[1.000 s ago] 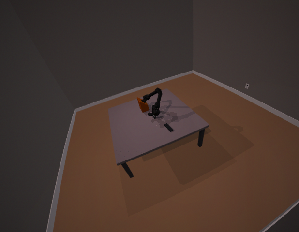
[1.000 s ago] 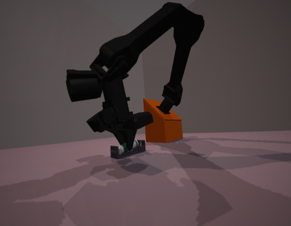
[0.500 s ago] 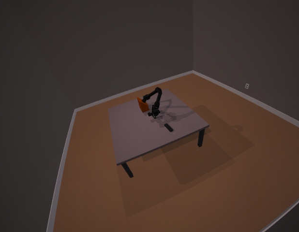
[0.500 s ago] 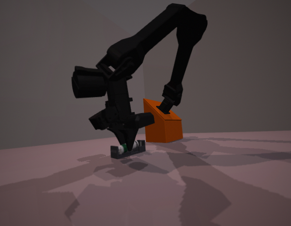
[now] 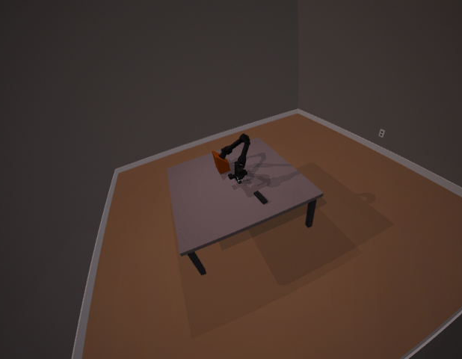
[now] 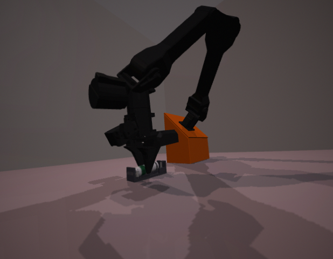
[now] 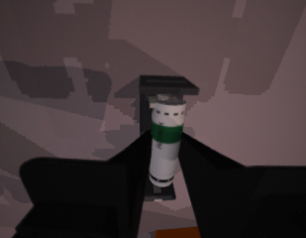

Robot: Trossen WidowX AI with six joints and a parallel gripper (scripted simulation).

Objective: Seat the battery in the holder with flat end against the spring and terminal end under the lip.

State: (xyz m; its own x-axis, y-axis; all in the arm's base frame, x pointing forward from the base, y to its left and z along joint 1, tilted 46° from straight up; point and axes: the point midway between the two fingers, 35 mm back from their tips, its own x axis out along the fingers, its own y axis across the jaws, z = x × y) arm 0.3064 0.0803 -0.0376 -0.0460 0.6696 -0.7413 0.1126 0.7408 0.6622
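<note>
Now: the battery 10 mm above my gripper tip.
</note>
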